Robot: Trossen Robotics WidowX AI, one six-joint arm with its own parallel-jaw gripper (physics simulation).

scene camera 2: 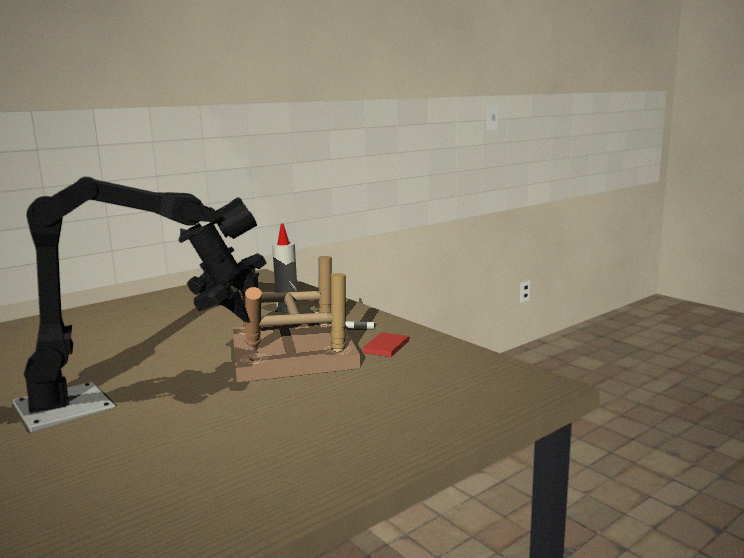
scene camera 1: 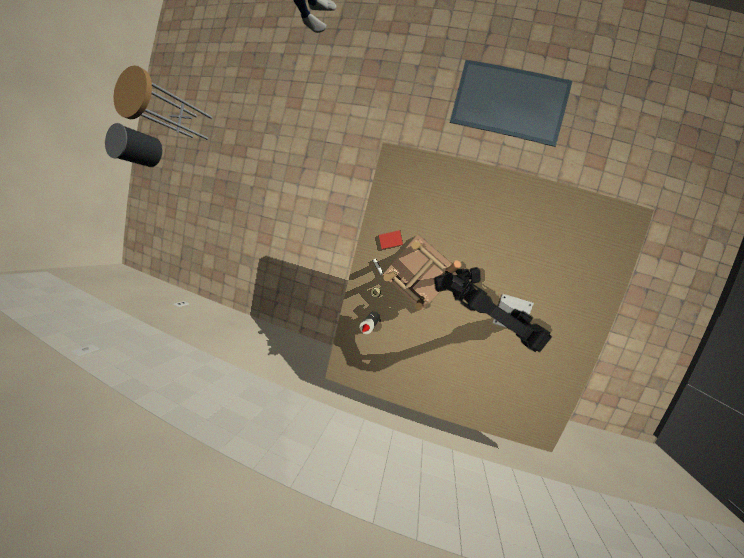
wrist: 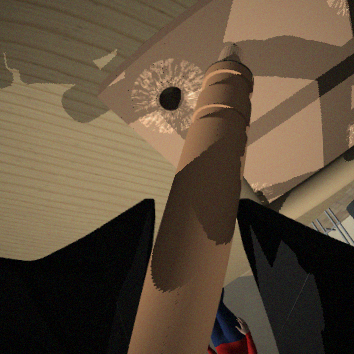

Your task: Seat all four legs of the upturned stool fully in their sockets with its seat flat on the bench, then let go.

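Seen in the pictures: gripper, fingertip midpoint: (scene camera 2: 252, 316) (scene camera 1: 450, 270) (wrist: 196, 207); arm's base, origin of the base link: (scene camera 2: 47, 403) (scene camera 1: 517, 317).
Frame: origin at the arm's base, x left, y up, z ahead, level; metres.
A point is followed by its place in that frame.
Note:
The upturned stool's pinkish-brown seat (scene camera 1: 412, 264) {x -0.007, y 0.024, z 0.563 m} (scene camera 2: 300, 367) {x -0.113, y 0.009, z 0.480 m} (wrist: 285, 110) {x 0.005, y 0.024, z 0.499 m} lies on the bench (scene camera 1: 480, 384) {x 0.390, y -0.008, z -0.022 m} (scene camera 2: 360, 432) {x -0.397, y -0.008, z 0.475 m} (wrist: 60, 165) {x -0.182, y -0.008, z 0.354 m}. My gripper (scene camera 1: 449, 276) {x -0.062, y 0.122, z 0.401 m} (scene camera 2: 246, 313) {x -0.062, y 0.122, z 0.401 m} (wrist: 196, 207) {x -0.062, y 0.122, z 0.401 m} is shut on the copper-brown leg (scene camera 1: 457, 264) {x -0.100, y 0.183, z 0.394 m} (scene camera 2: 253, 315) {x -0.085, y 0.131, z 0.396 m} (wrist: 215, 165) {x -0.042, y 0.117, z 0.396 m}. In the wrist view, this leg's narrow end is above the seat and beside a dark socket hole (wrist: 170, 98) {x -0.055, y 0.005, z 0.409 m}, not in it. Two tan legs stand at the seat's far side, the front one (scene camera 2: 338, 312) {x -0.112, y 0.113, z 0.573 m} and the back one (scene camera 2: 324, 282) {x 0.062, y 0.131, z 0.620 m}; their depth is unclear. Stretchers (scene camera 2: 294, 320) {x -0.083, y 0.103, z 0.485 m} join the legs. The fourth leg is largely hidden behind my gripper in scene view 2.
A red block (scene camera 1: 390, 239) {x -0.069, y 0.005, z 0.713 m} (scene camera 2: 386, 344) {x -0.084, y 0.005, z 0.703 m} and a black-and-white marker (scene camera 1: 377, 266) {x 0.079, y 0.010, z 0.714 m} (scene camera 2: 360, 325) {x 0.068, y 0.003, z 0.715 m} lie beyond the seat. A small ring (scene camera 1: 376, 291) {x 0.191, y 0.015, z 0.660 m} lies near them. A dark bottle with a red cone tip (scene camera 1: 368, 324) {x 0.306, y 0.177, z 0.616 m} (scene camera 2: 284, 264) {x 0.297, y 0.127, z 0.609 m} stands behind the stool.

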